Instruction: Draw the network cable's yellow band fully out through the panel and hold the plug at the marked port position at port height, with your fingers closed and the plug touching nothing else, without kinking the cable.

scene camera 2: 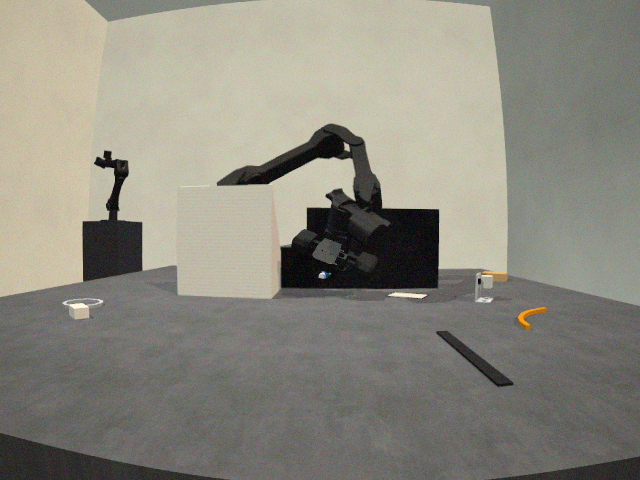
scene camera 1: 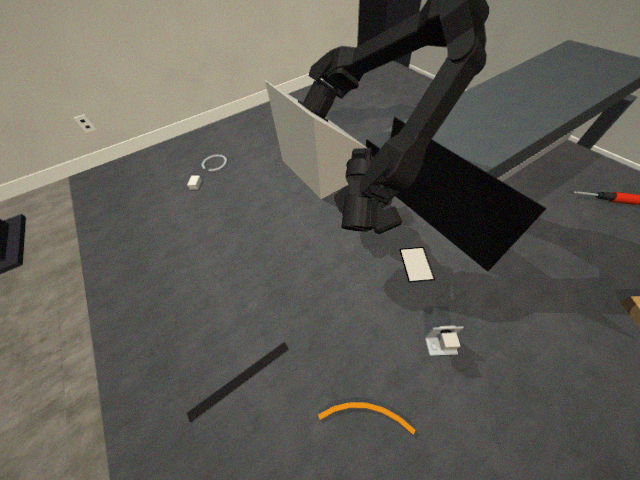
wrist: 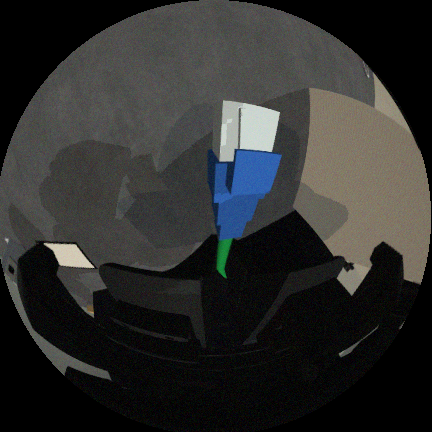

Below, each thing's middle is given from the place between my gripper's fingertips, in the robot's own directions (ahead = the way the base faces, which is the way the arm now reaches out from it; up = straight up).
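Labels:
There's a black strip [scene camera 1: 248, 373] that's 20 mm below my hand, 190 mm ahead of it and 460 mm to the right of it. The white black-edged card [scene camera 1: 415, 260] is 20 mm below my hand too, 180 mm ahead of it and 40 mm to the right of it. Going by their middles, of the things named here the white black-edged card is the nearest to my hand.

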